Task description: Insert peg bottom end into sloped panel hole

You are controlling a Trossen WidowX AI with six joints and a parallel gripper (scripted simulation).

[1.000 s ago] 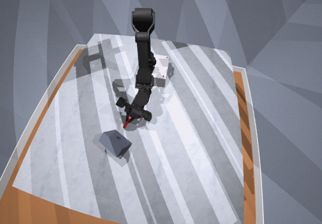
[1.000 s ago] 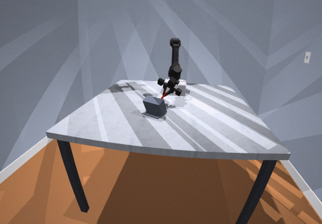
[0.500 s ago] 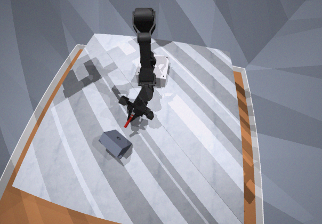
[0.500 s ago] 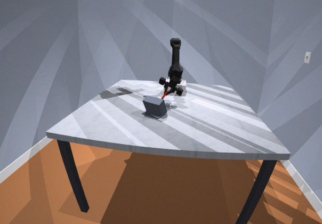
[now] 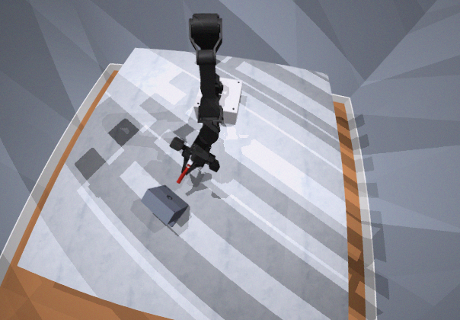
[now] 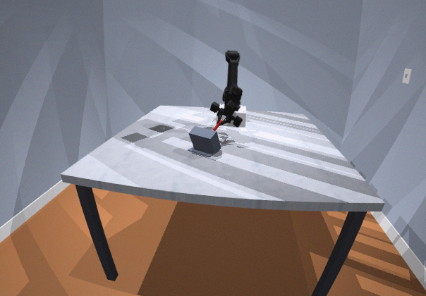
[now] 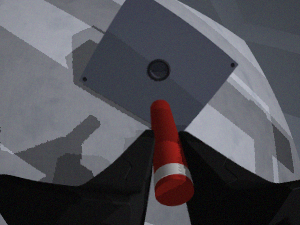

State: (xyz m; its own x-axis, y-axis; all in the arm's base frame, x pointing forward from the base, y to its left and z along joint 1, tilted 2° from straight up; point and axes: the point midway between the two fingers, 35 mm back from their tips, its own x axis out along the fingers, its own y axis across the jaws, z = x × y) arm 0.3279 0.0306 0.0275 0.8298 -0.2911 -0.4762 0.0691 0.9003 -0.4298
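My gripper tip is 120 mm short of the sloped panel, 40 mm to the left of it and 50 mm above it. From my gripper tip the other things lie so: red peg: 10 mm behind, 10 mm above.
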